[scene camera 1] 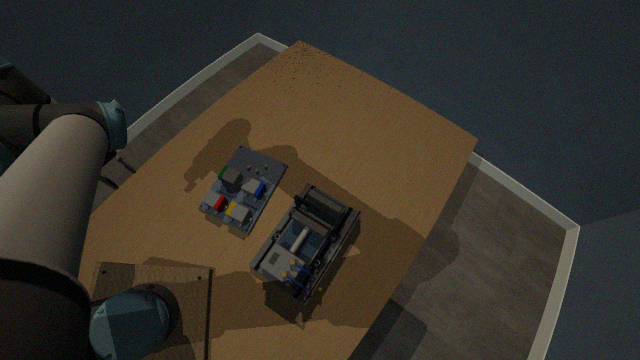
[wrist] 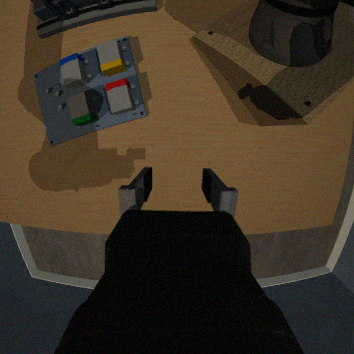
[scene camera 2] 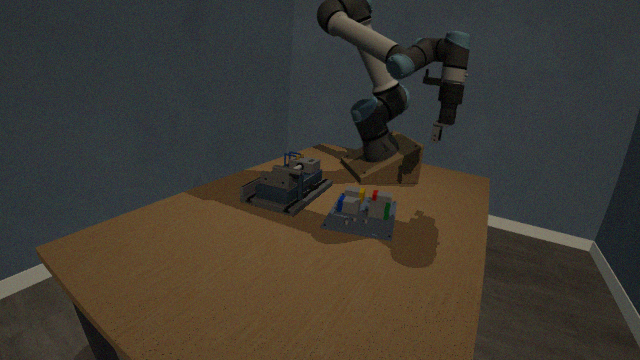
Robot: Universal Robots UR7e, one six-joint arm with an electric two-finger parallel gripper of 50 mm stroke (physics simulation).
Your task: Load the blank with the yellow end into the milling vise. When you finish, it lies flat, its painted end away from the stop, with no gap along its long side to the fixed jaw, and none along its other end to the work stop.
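Observation:
The blank with the yellow end [scene camera 1: 239,213] [wrist: 110,56] is a grey block on the blue-grey tray [scene camera 1: 260,212] [scene camera 2: 370,229] [wrist: 50,127], at the tray corner nearest the robot base and the vise. In the scene camera 2 view its yellow end [scene camera 2: 362,195] shows behind other blanks. The milling vise [scene camera 1: 300,245] [scene camera 2: 280,192] stands beside the tray; part of its base [wrist: 100,19] shows at the top of the wrist view. No blank shows between its jaws. My gripper [wrist: 176,177] [scene camera 2: 437,132] is open and empty, high above the table, off to the side of the tray.
Blanks with blue [scene camera 1: 252,187] [wrist: 73,71], red [scene camera 1: 214,200] [wrist: 119,96] and green [scene camera 1: 231,178] [wrist: 81,108] ends share the tray, with small pegs around them. The robot's wooden base block [scene camera 2: 390,172] [wrist: 225,60] stands behind. Blue hoses [scene camera 1: 300,282] rise from the vise's end.

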